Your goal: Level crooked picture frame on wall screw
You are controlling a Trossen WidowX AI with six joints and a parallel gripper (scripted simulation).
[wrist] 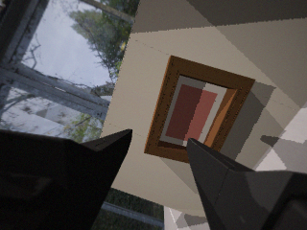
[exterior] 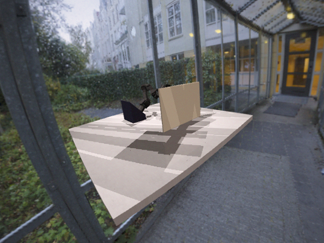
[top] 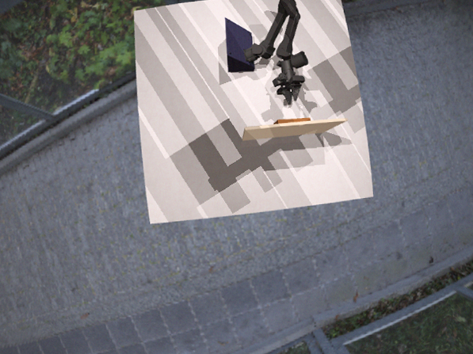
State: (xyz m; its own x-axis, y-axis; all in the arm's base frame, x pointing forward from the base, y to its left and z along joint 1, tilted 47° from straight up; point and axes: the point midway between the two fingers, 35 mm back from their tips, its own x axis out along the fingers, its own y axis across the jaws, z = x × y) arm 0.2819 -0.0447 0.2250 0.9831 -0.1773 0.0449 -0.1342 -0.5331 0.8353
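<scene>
Right now the picture frame is 100 mm ahead of my gripper tip, 20 mm to the right of it and 50 mm below it. Round my gripper tip: beige wall panel: 110 mm ahead, 20 mm to the right, 70 mm below.
</scene>
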